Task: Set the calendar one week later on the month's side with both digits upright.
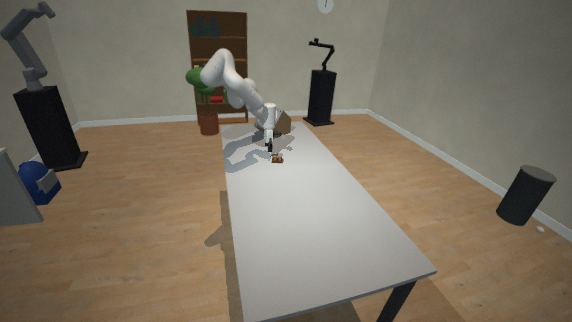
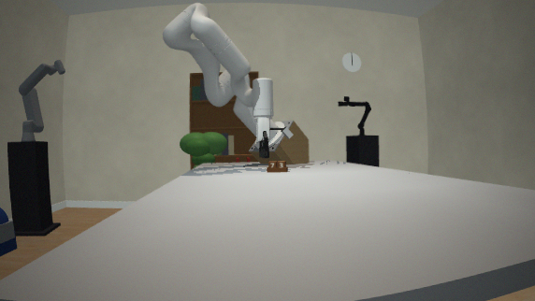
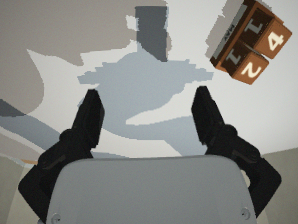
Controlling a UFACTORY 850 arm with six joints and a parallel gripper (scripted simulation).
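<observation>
The brown cube is 100 mm ahead of my hand, 10 mm to the left of it and 40 mm below it. Round my hand: tray (110 mm ahead, 20 mm to the left, 50 mm below).
</observation>
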